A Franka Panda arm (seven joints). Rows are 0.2 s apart.
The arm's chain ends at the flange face. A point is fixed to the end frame.
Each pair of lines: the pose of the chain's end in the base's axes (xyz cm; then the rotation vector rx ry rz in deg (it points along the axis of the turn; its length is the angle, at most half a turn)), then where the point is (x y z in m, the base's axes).
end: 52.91 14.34 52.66 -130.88 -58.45 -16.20
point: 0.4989 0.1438 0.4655
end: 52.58 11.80 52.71 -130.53 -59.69 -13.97
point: 0.4944 0.1170 0.4667
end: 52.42 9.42 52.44 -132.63 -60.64 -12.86
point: 0.4928 0.0906 0.4640
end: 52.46 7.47 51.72 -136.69 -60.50 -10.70
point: 0.4926 0.0675 0.4575
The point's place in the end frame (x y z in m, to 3 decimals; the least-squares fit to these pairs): -0.046 0.005 0.050
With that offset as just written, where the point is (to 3 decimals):
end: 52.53 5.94 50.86 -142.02 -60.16 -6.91
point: 0.492 0.047 0.451
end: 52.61 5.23 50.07 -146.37 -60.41 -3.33
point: 0.491 0.036 0.444
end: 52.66 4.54 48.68 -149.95 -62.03 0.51
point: 0.491 0.024 0.433
